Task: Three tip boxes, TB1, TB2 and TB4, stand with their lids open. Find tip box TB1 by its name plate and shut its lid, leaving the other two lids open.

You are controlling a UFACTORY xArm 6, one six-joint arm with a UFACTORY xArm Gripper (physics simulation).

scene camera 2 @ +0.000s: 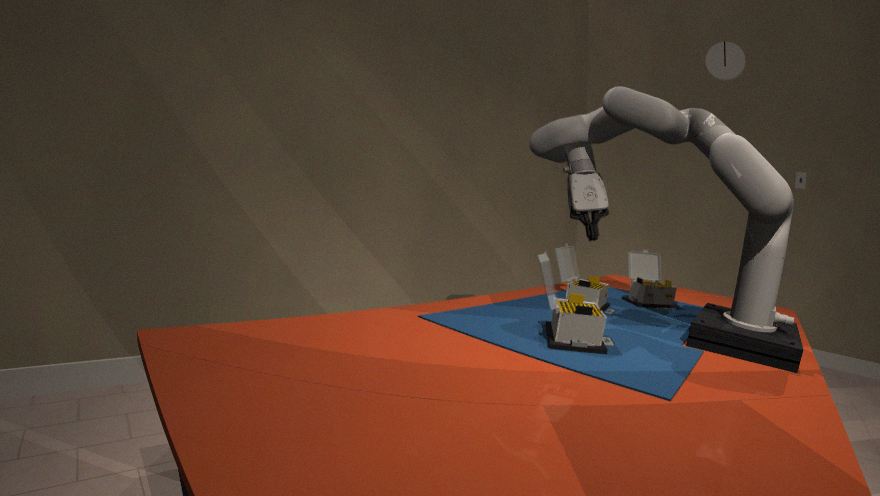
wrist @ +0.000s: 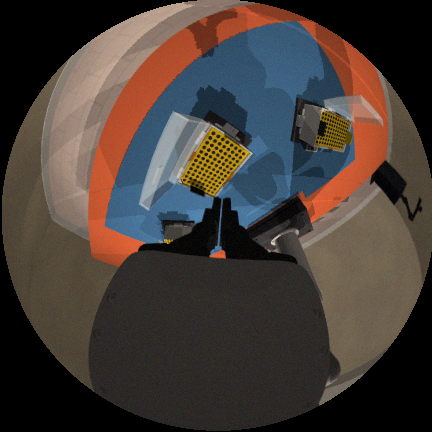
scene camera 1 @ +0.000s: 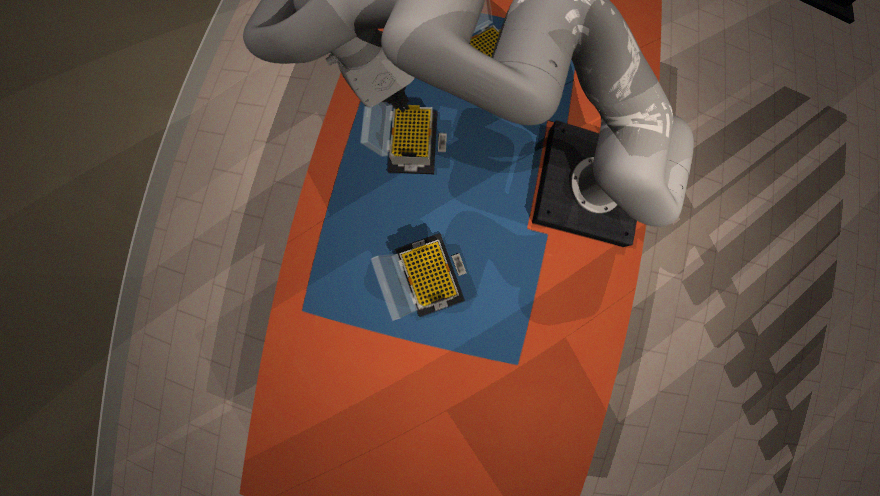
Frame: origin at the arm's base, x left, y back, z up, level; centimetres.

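Seen in the pictures: gripper, fingertip midpoint: (scene camera 2: 593, 239) (wrist: 220, 209) (scene camera 1: 403, 106); arm's base, link origin: (scene camera 2: 748, 323) (wrist: 284, 235) (scene camera 1: 596, 185).
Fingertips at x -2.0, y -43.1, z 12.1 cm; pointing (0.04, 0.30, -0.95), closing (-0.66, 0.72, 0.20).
Pixels of each thing's top centre, then the offset from my fingertips to it. "pt": a spot on its surface instead. Level surfaces: height alone.
- middle tip box, top centre: (wrist: 213, 170) (scene camera 1: 410, 128) (scene camera 2: 590, 278) dx +0.4, dy +0.8, dz -9.8 cm
- far box, top centre: (scene camera 1: 485, 43) (wrist: 339, 134) (scene camera 2: 654, 279) dx -25.1, dy +12.0, dz -9.8 cm
- open lid, surface spot: (wrist: 355, 107) (scene camera 2: 643, 266) pt dx -29.7, dy +6.3, dz -7.1 cm
- blue mat, surface height: dz -17.3 cm
- orange table, surface height: dz -17.5 cm
The middle tip box (scene camera 1: 411, 132) (scene camera 2: 588, 296) (wrist: 215, 160) has its clear lid (scene camera 1: 375, 129) (scene camera 2: 566, 264) (wrist: 162, 165) standing open. The box near camera 2 (scene camera 1: 429, 274) (scene camera 2: 578, 326) (wrist: 177, 231) has its lid (scene camera 1: 393, 287) (scene camera 2: 546, 280) open. The far box (scene camera 1: 485, 41) (scene camera 2: 653, 293) (wrist: 334, 131) also has an open lid (scene camera 2: 644, 266) (wrist: 355, 107); the arm partly hides this box in scene camera 1. The name plates are too small to read, so I cannot tell which is TB1. My gripper (scene camera 1: 401, 103) (scene camera 2: 592, 237) (wrist: 220, 209) is shut and empty, above the middle box, touching nothing.
The boxes stand on a blue mat (scene camera 1: 369, 209) (scene camera 2: 647, 369) over an orange table (scene camera 1: 369, 418) (scene camera 2: 369, 394). Small plates (scene camera 1: 442, 142) (scene camera 1: 459, 264) lie beside two boxes. The black robot base (scene camera 1: 560, 209) (scene camera 2: 739, 348) stands at the mat's edge.
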